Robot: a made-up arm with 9 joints.
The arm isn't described. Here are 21 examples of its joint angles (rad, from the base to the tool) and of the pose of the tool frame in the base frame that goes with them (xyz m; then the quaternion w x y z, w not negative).
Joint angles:
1: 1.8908 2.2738 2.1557 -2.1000 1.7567 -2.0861 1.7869 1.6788 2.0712
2: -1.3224 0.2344 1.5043 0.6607 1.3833 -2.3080 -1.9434 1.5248 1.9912
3: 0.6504 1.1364 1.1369 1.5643 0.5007 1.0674 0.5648 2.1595 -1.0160
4: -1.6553 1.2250 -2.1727 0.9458 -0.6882 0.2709 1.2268 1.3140 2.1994
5: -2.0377 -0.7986 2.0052 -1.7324 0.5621 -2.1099 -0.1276 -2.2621 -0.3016
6: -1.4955 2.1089 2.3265 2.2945 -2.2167 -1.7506 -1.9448 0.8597 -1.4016
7: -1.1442 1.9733 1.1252 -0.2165 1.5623 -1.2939 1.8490 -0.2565 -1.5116
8: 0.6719 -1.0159 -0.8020 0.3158 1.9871 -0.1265 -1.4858 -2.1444 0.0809
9: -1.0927 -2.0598 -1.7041 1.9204 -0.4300 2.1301 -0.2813 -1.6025 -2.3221
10: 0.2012 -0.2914 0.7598 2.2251 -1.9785 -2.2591 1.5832 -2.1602 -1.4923
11: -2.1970 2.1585 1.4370 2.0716 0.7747 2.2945 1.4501 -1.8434 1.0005
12: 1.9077 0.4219 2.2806 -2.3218 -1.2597 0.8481 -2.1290 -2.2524 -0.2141
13: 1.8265 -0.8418 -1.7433 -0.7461 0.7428 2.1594 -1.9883 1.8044 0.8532
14: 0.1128 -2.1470 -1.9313 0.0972 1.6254 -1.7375 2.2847 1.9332 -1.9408
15: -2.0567 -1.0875 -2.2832 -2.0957 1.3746 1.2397 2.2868 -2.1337 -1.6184
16: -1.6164 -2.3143 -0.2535 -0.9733 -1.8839 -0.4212 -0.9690 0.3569 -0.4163
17: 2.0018 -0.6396 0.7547 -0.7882 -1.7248 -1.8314 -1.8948 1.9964 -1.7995
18: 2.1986 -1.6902 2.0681 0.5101 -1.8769 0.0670 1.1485 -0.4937 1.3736
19: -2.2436 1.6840 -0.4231 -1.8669 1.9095 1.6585 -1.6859 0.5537 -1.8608
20: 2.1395 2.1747 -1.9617 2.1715 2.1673 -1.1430 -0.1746 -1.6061 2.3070
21: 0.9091 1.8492 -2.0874 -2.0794 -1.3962 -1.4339 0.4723 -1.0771 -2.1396
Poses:
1: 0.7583 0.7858 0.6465 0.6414 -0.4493 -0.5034 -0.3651
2: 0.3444 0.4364 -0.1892 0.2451 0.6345 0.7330 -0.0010
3: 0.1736 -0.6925 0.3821 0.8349 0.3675 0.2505 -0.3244
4: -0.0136 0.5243 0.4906 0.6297 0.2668 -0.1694 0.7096
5: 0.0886 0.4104 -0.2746 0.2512 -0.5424 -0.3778 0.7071
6: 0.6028 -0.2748 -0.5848 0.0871 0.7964 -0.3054 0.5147
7: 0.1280 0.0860 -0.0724 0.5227 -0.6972 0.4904 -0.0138
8: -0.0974 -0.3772 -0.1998 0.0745 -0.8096 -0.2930 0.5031
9: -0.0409 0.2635 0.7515 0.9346 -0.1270 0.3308 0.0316
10: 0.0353 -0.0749 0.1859 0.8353 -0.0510 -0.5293 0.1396
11: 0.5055 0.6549 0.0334 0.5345 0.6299 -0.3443 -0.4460
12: 0.5800 -0.9259 0.6916 0.0282 -0.9982 0.0258 0.0465
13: -0.1403 0.1132 0.8377 0.7077 0.2276 -0.6323 -0.2183
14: 0.2065 -0.2212 0.6107 0.4733 0.6143 0.6311 0.0177
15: -0.1276 1.0481 0.4727 0.3110 0.0548 0.9414 -0.1187
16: 0.0042 0.4237 0.1721 0.8405 0.3344 -0.4259 -0.0199
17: 0.0012 -0.2650 0.3702 0.2568 0.6764 -0.3503 0.5948
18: -0.1593 0.6667 0.7707 0.5923 0.3611 0.6974 0.1799
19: 0.2441 -0.4089 0.2753 0.4307 -0.3791 0.1098 0.8116
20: 1.1081 -0.1619 -0.3034 0.2157 0.1785 0.5543 -0.7838
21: 0.9202 0.1562 -0.0577 0.5884 -0.2490 0.1479 -0.7549
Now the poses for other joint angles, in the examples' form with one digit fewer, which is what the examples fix.
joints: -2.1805 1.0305 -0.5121 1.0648 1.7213 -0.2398 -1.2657 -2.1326 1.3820
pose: 0.187 0.635 0.442 0.898 -0.315 0.302 0.046
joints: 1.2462 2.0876 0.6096 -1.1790 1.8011 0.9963 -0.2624 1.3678 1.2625
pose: 0.561 -0.082 -0.151 0.562 -0.345 0.246 -0.710
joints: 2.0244 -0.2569 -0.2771 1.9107 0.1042 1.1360 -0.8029 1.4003 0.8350
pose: -0.164 0.352 -0.469 0.199 -0.334 0.736 -0.555
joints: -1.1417 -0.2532 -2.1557 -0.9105 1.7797 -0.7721 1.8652 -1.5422 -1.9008
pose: 0.269 0.891 -0.341 0.814 -0.027 -0.576 -0.074
